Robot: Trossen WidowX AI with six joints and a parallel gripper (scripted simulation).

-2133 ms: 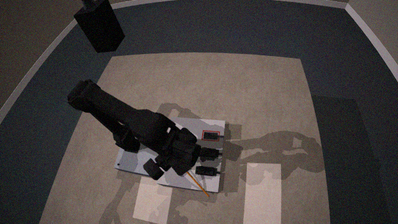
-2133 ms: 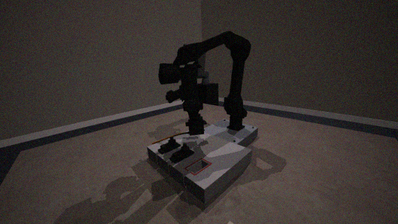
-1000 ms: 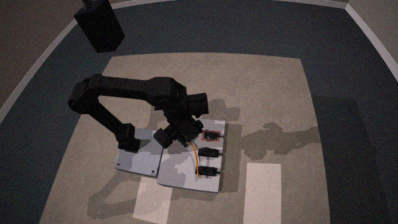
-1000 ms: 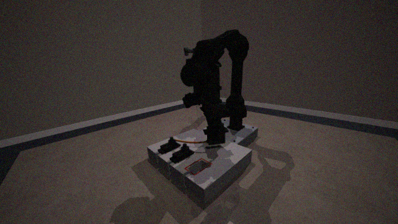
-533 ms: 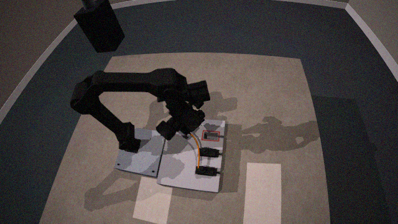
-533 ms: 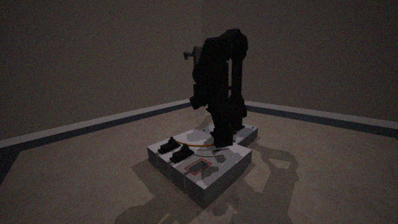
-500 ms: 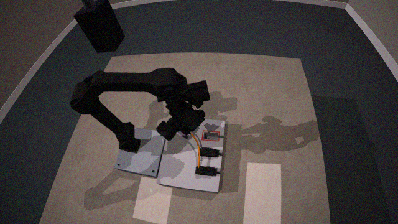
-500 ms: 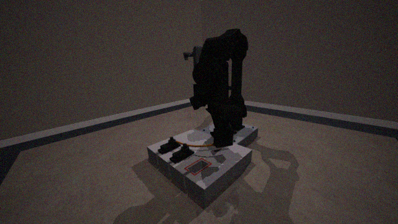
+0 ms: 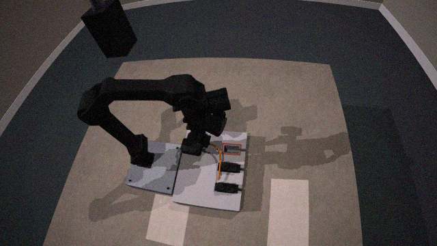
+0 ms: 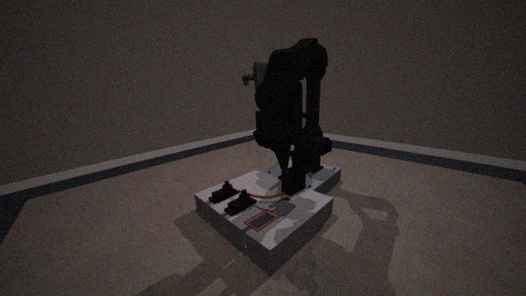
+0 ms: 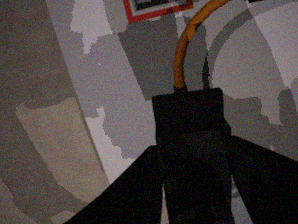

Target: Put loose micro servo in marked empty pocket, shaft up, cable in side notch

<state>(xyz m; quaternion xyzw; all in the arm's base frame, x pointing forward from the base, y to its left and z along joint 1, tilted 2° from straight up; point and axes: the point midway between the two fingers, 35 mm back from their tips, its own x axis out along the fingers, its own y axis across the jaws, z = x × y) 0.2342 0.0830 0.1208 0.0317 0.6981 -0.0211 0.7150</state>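
My gripper tip is now 10 cm above the deck, 7 cm to the left of it and 1 cm past it.
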